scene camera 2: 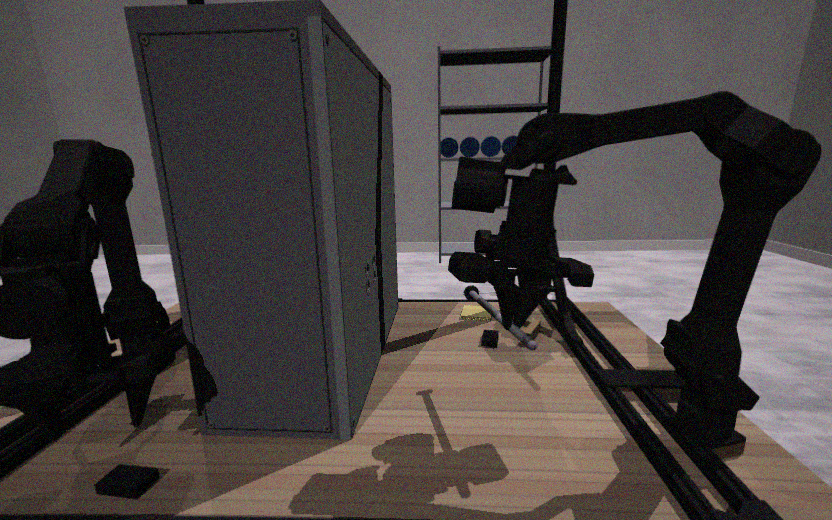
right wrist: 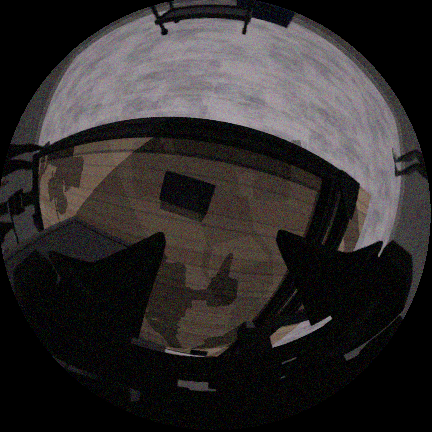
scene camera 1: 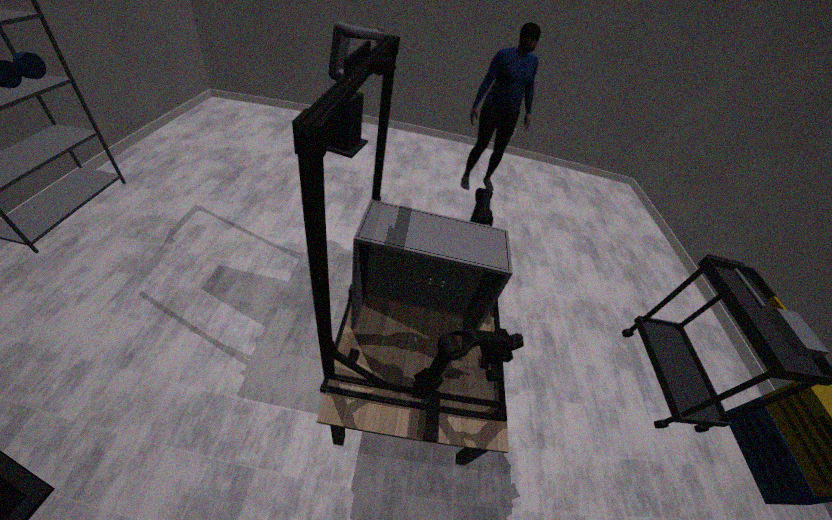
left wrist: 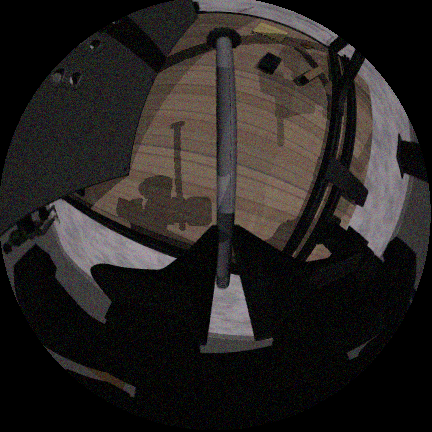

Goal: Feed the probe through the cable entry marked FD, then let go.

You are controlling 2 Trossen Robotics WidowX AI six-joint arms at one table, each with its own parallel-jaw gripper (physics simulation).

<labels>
my left gripper: holds a grey probe
my right gripper: open, holds nothing
</labels>
